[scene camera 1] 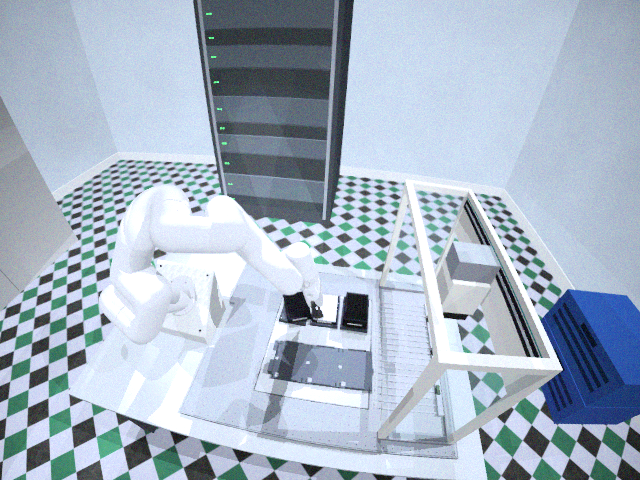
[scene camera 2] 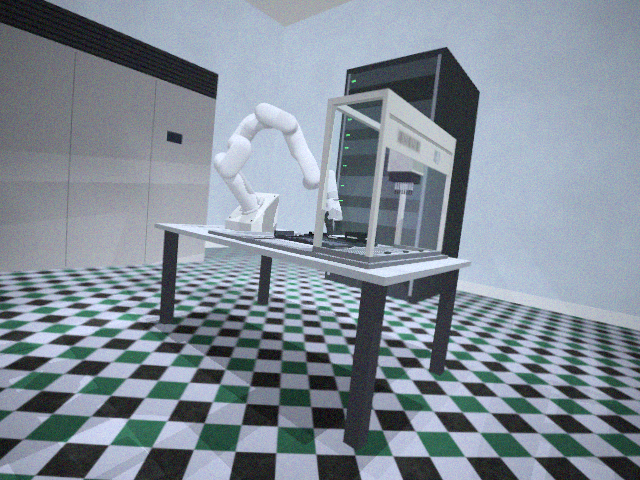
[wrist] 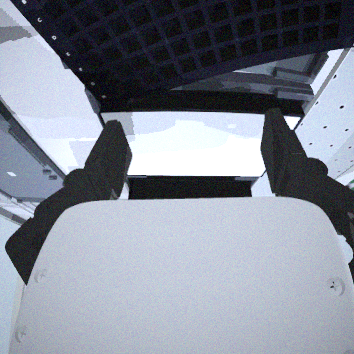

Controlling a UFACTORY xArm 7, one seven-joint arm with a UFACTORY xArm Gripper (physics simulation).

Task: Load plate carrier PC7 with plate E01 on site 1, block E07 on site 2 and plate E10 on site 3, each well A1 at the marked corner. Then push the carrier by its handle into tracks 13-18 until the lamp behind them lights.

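Where they show: gripper, fingertip midpoint: (scene camera 1: pixel 319 306) (scene camera 2: pixel 335 234) (wrist: pixel 192 131); arm's base at its link origin: (scene camera 1: pixel 180 296) (scene camera 2: pixel 252 206).
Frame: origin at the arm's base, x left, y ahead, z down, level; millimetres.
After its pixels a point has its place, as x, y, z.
Note:
The grey plate carrier (scene camera 1: pixel 323 356) {-100, 501, 108} (wrist: pixel 25 157) {-81, 522, 108} lies on the table with no plates on its sites. Behind it stand three pieces of labware: a dark gridded one (scene camera 1: pixel 296 304) {90, 389, 91} (wrist: pixel 185 35) {83, 412, 89} at the left, skewed over its holder, a white-topped one (scene camera 1: pixel 329 305) {99, 509, 92} (wrist: pixel 195 145) {88, 492, 92} in the middle, and a black one (scene camera 1: pixel 355 310) {71, 602, 74} (wrist: pixel 190 188) {85, 564, 92} at the right. Their E labels cannot be read. My gripper (scene camera 1: pixel 316 311) {86, 472, 88} (scene camera 2: pixel 330 232) {86, 472, 88} (wrist: pixel 192 131) {86, 472, 88} is open and empty, low at the white-topped piece, whose top shows between the fingers in the wrist view. Contact is unclear. The slotted track deck (scene camera 1: pixel 403 335) {5, 779, 117} is right of the carrier.
A cream-framed enclosure (scene camera 1: pixel 431 310) {-245, 672, -360} (scene camera 2: pixel 384 155) {-342, 878, -183} stands over the deck, its posts rising near the tracks. A pipetting head (scene camera 1: pixel 467 268) {-96, 804, -324} (scene camera 2: pixel 404 170) hangs inside. A blue cabinet (scene camera 1: pixel 594 351) stands right of the table, and a dark rack (scene camera 1: pixel 279 113) (scene camera 2: pixel 462 129) behind it.

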